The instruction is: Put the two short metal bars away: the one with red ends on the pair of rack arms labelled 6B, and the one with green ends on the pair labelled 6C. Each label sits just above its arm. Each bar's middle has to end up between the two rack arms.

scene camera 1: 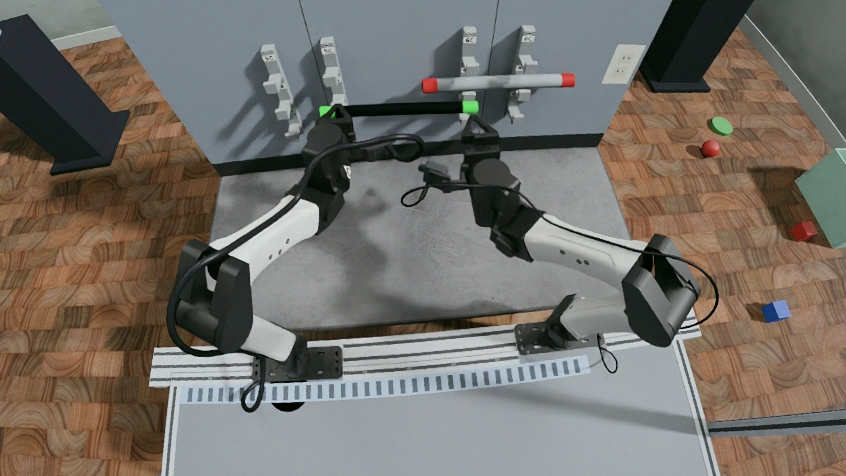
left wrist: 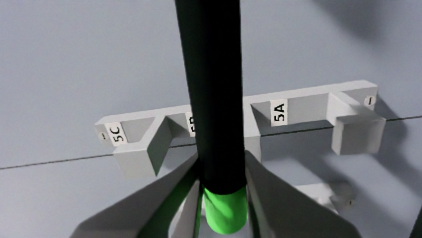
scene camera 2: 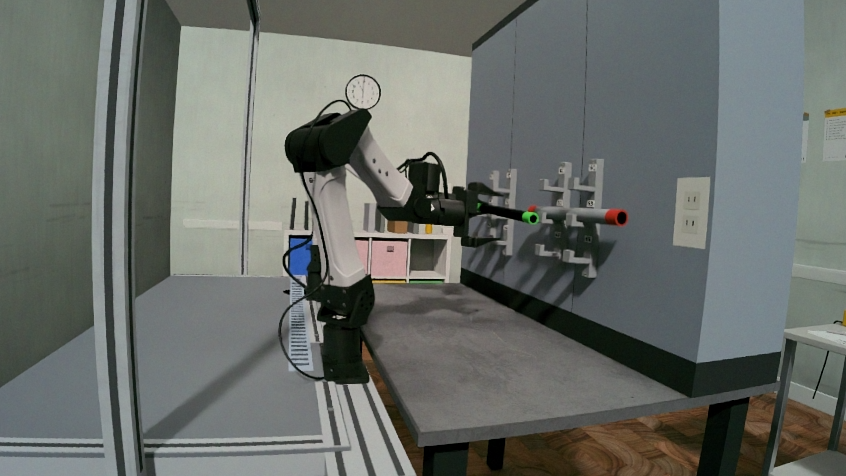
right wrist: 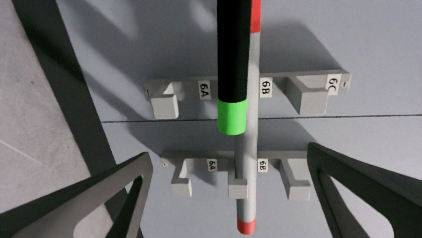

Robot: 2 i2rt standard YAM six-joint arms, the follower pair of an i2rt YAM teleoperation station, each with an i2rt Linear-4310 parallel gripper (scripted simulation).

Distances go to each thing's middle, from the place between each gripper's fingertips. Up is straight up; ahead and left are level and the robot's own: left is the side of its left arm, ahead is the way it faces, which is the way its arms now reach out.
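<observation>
The rack strip (scene camera 2: 561,231) is 27 cm to the right of my left hand, 5 cm ahead of it and 1 cm below it. As for the outlet plate (scene camera 2: 699,184), it is 65 cm to the right of my left hand, 8 cm ahead of it and 1 cm above it. The red-ended bar (scene camera 1: 473,83) is 35 cm to the right of my left hand and 5 cm ahead of it, while my left hand is itself 12 cm to the left of the green-ended bar (scene camera 1: 465,107) and 1 cm above it.
My right hand is 13 cm short of the rack strip, 1 cm to the left of it and 1 cm below it. The green-ended bar is 14 cm to the left of my right hand, 8 cm ahead of it and 1 cm above it. I find the outlet plate 39 cm to the right of my right hand, 16 cm ahead of it and 3 cm above it, and the red-ended bar is 14 cm ahead of my right hand, 8 cm to the right of it and 2 cm above it.
</observation>
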